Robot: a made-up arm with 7 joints. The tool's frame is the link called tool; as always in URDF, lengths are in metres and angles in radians. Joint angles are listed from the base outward. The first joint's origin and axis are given. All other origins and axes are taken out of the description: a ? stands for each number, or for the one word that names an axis. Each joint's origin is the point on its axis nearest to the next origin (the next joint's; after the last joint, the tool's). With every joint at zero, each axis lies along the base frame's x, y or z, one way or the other. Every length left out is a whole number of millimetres.
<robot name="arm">
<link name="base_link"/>
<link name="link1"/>
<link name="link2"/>
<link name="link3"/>
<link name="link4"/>
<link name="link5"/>
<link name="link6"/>
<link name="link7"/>
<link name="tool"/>
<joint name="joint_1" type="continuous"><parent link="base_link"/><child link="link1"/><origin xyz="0 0.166 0"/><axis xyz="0 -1 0"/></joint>
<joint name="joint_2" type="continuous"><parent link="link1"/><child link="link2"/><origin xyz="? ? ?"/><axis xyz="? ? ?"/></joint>
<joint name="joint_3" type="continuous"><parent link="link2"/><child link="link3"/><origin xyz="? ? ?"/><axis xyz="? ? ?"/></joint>
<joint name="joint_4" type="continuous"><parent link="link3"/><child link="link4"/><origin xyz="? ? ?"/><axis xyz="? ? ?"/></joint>
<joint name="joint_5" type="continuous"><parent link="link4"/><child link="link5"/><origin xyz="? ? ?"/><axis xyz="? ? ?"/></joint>
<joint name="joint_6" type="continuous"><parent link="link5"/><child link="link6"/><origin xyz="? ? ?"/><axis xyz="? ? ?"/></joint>
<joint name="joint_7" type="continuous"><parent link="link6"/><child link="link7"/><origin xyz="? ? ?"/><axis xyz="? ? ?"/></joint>
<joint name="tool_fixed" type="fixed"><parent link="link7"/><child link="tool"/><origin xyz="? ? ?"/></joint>
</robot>
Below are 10 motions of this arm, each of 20 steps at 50 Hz.
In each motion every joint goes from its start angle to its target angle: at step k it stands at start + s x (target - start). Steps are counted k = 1, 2, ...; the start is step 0. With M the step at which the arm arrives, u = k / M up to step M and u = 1 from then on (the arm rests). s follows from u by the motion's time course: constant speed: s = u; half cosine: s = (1 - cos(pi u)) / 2; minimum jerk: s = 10 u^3 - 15 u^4 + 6 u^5.
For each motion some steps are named. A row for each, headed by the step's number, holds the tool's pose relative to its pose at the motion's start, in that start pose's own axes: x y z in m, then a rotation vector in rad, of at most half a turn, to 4 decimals.
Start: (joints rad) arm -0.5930 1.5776 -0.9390 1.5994 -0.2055 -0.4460 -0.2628
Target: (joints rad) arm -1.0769 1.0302 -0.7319 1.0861 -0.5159 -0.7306 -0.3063
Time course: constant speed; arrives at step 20
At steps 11, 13, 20:
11: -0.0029 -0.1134 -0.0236 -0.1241 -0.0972 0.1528
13: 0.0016 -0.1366 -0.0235 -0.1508 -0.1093 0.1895
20: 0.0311 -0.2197 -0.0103 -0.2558 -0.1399 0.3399

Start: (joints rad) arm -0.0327 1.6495 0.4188 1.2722 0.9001 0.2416 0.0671
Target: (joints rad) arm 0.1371 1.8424 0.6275 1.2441 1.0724 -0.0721 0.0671
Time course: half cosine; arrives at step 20
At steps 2, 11, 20:
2: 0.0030 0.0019 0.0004 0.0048 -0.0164 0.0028
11: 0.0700 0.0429 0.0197 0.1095 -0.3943 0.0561
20: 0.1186 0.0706 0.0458 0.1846 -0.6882 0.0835

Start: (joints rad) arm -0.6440 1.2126 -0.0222 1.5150 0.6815 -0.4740 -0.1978
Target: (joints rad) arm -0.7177 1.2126 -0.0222 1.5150 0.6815 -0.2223 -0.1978
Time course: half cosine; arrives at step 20
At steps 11, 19, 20:
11: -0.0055 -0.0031 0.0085 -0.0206 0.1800 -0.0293
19: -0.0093 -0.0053 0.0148 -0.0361 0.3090 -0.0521
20: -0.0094 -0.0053 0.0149 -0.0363 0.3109 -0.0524

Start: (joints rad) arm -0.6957 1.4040 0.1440 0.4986 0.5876 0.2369 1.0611
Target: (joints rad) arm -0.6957 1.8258 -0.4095 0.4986 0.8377 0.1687 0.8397
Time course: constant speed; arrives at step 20
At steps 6, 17, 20:
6: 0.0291 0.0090 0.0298 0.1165 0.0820 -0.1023
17: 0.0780 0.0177 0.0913 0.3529 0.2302 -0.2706
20: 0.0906 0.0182 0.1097 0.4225 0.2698 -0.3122

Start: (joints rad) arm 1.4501 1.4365 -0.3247 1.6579 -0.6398 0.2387 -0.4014
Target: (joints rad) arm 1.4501 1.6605 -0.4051 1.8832 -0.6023 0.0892 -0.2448
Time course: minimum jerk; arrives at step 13
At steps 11, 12, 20:
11: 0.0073 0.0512 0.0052 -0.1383 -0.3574 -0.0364
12: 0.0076 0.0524 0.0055 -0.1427 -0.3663 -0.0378
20: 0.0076 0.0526 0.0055 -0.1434 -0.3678 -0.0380

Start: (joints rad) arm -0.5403 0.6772 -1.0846 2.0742 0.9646 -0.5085 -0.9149
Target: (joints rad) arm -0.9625 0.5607 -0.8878 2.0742 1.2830 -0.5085 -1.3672
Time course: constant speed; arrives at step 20
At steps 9, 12, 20:
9: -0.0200 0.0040 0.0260 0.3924 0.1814 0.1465
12: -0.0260 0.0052 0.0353 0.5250 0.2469 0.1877
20: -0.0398 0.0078 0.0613 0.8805 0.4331 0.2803

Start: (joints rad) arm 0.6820 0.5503 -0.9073 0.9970 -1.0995 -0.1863 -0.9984
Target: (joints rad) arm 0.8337 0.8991 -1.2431 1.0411 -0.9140 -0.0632 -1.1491
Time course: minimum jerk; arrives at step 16
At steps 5, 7, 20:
5: -0.0159 0.0080 0.0098 -0.0087 -0.0121 -0.0412
7: -0.0336 0.0182 0.0218 -0.0212 -0.0226 -0.0876
20: -0.0833 0.0567 0.0645 -0.0750 -0.0311 -0.2277

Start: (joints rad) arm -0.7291 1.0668 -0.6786 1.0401 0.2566 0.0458 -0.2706
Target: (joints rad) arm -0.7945 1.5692 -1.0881 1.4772 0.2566 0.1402 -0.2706
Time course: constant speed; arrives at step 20
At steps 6, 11, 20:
6: -0.0051 0.0215 0.0212 -0.0717 -0.0185 -0.1631
11: -0.0103 0.0367 0.0427 -0.1447 -0.0167 -0.2896
20: -0.0208 0.0612 0.0898 -0.2983 0.0272 -0.4886

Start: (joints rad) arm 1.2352 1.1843 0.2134 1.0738 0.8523 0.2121 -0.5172
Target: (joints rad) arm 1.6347 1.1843 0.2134 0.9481 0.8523 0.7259 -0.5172
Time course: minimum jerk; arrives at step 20
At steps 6, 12, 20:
6: 0.0111 0.0016 -0.0047 0.0209 0.0579 0.0135
12: 0.0458 0.0102 -0.0176 0.0586 0.2520 0.0687
20: 0.0661 0.0180 -0.0237 0.0577 0.3749 0.1086

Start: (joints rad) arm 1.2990 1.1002 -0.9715 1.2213 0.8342 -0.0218 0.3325
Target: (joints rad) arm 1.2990 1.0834 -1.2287 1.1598 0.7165 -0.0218 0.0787
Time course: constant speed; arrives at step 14
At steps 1, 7, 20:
1: -0.0035 -0.0021 -0.0009 0.0085 0.0188 -0.0084
7: -0.0247 -0.0147 -0.0046 0.0571 0.1266 -0.0680
20: -0.0492 -0.0291 -0.0056 0.1071 0.2394 -0.1567

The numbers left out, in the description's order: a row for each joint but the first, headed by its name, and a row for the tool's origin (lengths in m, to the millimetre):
joint_2: xyz 0 0 0, axis 1 0 0
joint_3: xyz 0 0 -0.28, axis 0 0 1
joint_4: xyz 0 0 0, axis 0 -1 0
joint_5: xyz 0 0 -0.226, axis 0 0 1
joint_6: xyz 0 0 0, axis 0 1 0
joint_7: xyz 0 0 0, axis -1 0 0
tool: xyz 0 0 0

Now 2 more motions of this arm.
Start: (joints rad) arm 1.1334 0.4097 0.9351 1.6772 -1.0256 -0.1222 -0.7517
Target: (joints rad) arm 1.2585 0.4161 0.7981 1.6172 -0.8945 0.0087 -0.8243
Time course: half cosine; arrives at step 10
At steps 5, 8, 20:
5: 0.0174 -0.0156 -0.0024 0.0316 0.0988 0.0618
8: 0.0321 -0.0273 -0.0053 0.0509 0.1770 0.1080
20: 0.0356 -0.0300 -0.0061 0.0546 0.1952 0.1185

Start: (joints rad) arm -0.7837 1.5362 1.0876 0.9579 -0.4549 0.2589 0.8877
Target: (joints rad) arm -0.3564 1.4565 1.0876 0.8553 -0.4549 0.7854 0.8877
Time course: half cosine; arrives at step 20
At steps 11, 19, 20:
11: -0.0394 0.0064 0.0100 0.0388 0.1309 0.4926
19: -0.0649 0.0038 0.0132 0.0157 0.2036 0.8472
20: -0.0652 0.0037 0.0133 0.0150 0.2046 0.8524

